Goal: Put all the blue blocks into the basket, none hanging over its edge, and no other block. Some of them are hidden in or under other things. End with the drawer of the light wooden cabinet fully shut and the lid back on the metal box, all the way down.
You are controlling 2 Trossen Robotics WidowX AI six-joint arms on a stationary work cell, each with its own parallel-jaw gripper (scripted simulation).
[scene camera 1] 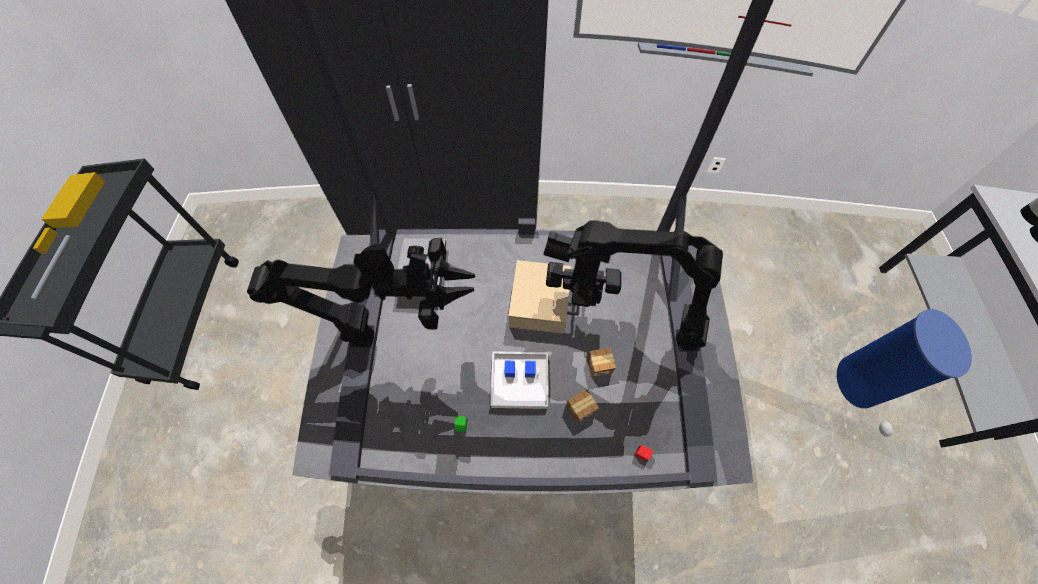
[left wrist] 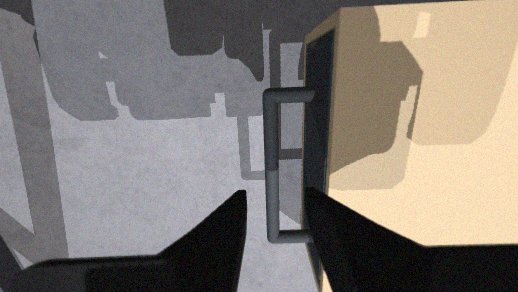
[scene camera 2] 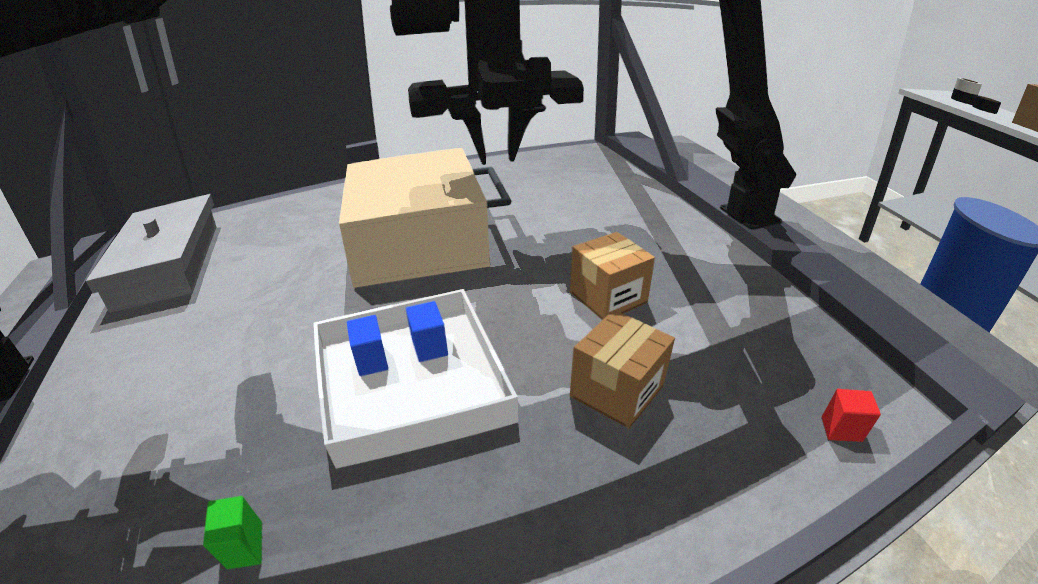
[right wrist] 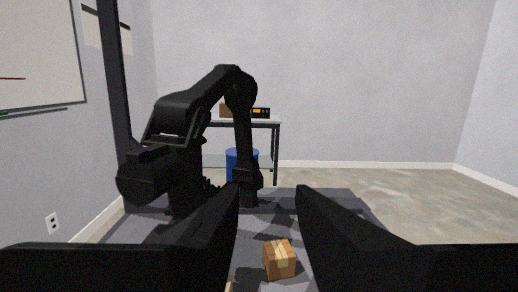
I see my left gripper (scene camera 2: pixel 497 162), my right gripper (scene camera 1: pixel 474 282), a light wooden cabinet (scene camera 2: pixel 411 216), a white basket (scene camera 2: pixel 471 374), a red block (scene camera 2: pixel 850 415), a blue block (scene camera 2: pixel 366 344), a blue block (scene camera 2: pixel 427 329), a cardboard box (scene camera 2: pixel 608 273) and a cardboard box (scene camera 2: pixel 618 368).
The light wooden cabinet also shows in scene camera 1 (scene camera 1: pixel 534 306) and in the left wrist view (left wrist: pixel 415 143). The white basket also shows in scene camera 1 (scene camera 1: pixel 530 392). My left gripper shows as well in scene camera 1 (scene camera 1: pixel 579 293), in the left wrist view (left wrist: pixel 275 196) and in the right wrist view (right wrist: pixel 189 254). The left wrist view does not show the white basket: it is out of frame. The right wrist view misses the white basket: it is out of frame.
